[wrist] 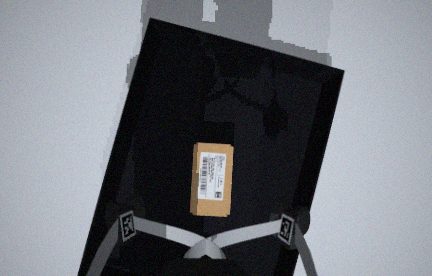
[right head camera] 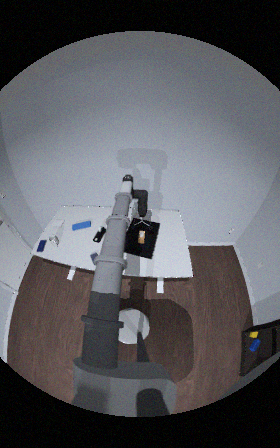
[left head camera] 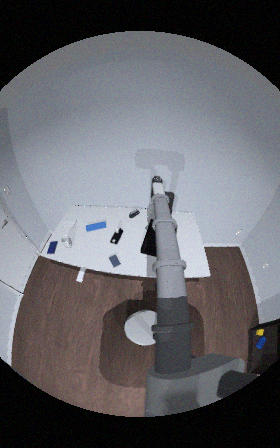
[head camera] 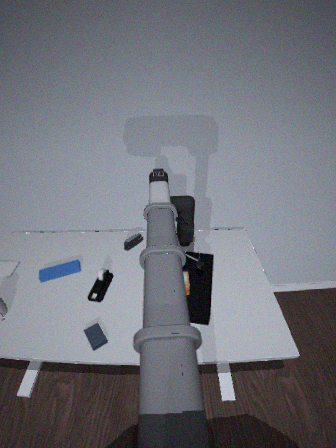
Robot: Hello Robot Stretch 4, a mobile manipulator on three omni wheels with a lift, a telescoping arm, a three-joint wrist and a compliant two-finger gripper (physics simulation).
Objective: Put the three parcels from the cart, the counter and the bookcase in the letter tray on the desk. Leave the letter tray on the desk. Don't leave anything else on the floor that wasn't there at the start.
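Places are measured from the robot's base along level axes (x ahead, y left, z up), in metres.
Pixels of known places: gripper, between the fingertips: [wrist: 208,210] [right head camera: 141,228] [head camera: 183,268]; robot's base, origin of its link: [right head camera: 130,325] [left head camera: 143,326].
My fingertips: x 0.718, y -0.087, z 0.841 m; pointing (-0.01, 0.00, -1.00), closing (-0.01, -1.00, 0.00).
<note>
Ahead of a thing's pixels: the offset from my fingertips to its top centre. Level surfaces: height alone.
A brown parcel {dx +0.019, dy -0.003, dz -0.086 m} [head camera: 187,283] [right head camera: 141,237] [wrist: 215,179] with a white label lies inside the black letter tray {dx +0.022, dy -0.003, dz -0.083 m} [head camera: 204,305] [left head camera: 149,243] [right head camera: 150,250] [wrist: 321,132]. The tray is on the white desk {dz -0.148 m} [head camera: 250,320] [left head camera: 192,260] [right head camera: 175,250], turned slightly. My gripper [right head camera: 143,222] [wrist: 208,210] is open and empty above the tray. In the wrist view, its fingers stand wide apart near the parcel's lower end, apart from it. In the head view, the arm hides part of the tray, the parcel and the gripper; in the left head view, it hides the parcel. No other parcel can be made out in the tray.
A blue block {dx +0.142, dy +0.604, dz -0.118 m} [head camera: 60,270], a tape dispenser {dx +0.043, dy +0.378, dz -0.078 m} [head camera: 100,286], a stapler {dx +0.343, dy +0.241, dz -0.092 m} [head camera: 133,242] and a dark flat item {dx -0.203, dy +0.358, dz -0.130 m} [head camera: 95,336] lie left on the desk. A round white stool [left head camera: 139,327] stands in front. A dark case [right head camera: 246,355] with yellow and blue things stands at right.
</note>
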